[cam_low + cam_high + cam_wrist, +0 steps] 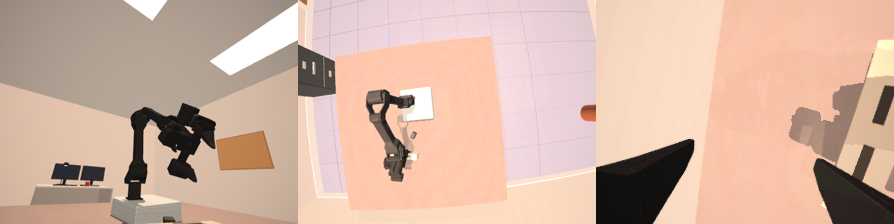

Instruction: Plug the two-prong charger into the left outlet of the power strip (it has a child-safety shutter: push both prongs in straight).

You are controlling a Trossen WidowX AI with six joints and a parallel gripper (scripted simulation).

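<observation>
The two-prong charger lies 18 cm behind my gripper tip, 15 cm below it and 1 cm to the left of it.
</observation>
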